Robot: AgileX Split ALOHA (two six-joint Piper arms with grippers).
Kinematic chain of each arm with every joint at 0, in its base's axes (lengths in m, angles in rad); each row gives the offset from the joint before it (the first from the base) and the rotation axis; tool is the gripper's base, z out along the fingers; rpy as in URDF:
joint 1: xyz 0 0 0.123 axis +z
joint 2: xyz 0 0 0 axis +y
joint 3: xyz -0.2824 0 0.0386 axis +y
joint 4: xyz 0.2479 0 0.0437 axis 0.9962 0 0.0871
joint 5: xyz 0 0 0 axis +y
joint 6: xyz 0.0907 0 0.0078 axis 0.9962 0 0.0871
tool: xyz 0 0 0 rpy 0 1.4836 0
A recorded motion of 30 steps. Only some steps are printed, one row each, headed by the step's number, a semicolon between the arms.
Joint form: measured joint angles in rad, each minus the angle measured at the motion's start. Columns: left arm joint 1, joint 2, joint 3, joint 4, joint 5, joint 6; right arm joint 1, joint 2, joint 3, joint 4, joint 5, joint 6.
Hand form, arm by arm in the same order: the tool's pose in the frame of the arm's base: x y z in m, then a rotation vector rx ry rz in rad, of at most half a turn. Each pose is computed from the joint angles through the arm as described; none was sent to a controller.
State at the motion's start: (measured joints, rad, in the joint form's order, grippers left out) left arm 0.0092 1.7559 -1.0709 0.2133 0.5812 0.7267; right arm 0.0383 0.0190 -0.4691 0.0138 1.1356 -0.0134
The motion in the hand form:
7: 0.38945 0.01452 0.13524 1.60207 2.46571 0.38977; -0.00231 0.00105 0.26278 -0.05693 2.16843 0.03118
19: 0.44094 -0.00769 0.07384 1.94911 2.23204 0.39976; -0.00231 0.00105 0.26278 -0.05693 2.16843 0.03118
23: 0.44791 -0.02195 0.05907 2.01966 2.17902 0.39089; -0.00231 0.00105 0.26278 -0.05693 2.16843 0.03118
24: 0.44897 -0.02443 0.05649 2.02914 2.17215 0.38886; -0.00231 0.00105 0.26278 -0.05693 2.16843 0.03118
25: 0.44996 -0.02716 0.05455 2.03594 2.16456 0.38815; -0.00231 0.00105 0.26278 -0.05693 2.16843 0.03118
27: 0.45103 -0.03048 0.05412 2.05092 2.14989 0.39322; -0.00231 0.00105 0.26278 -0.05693 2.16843 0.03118
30: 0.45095 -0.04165 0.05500 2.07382 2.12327 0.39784; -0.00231 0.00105 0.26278 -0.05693 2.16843 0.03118
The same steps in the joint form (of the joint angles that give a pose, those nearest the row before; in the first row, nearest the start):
7: 0.0000 0.2530 -0.1710 -0.0019 0.0270 0.2783; 0.0000 0.0000 0.0000 0.0000 0.0000 0.0000
19: -0.0497 0.5275 -0.3955 -0.0029 -0.0175 0.5061; 0.0000 0.0000 0.0000 0.0000 0.0000 0.0000
23: -0.0808 0.5828 -0.4388 -0.0029 -0.0201 0.5333; 0.0000 0.0000 0.0000 0.0000 0.0000 0.0000
24: -0.0861 0.5923 -0.4463 -0.0029 -0.0201 0.5357; 0.0000 0.0000 0.0000 0.0000 0.0000 0.0000
25: -0.0919 0.5998 -0.4527 -0.0029 -0.0216 0.5365; 0.0000 0.0000 0.0000 0.0000 0.0000 0.0000
27: -0.0997 0.6042 -0.4594 0.0024 -0.0205 0.5390; 0.0000 0.0000 0.0000 0.0000 0.0000 0.0000
30: -0.1252 0.6042 -0.4633 0.0107 -0.0184 0.5310; 0.0000 0.0000 0.0000 0.0000 0.0000 0.0000

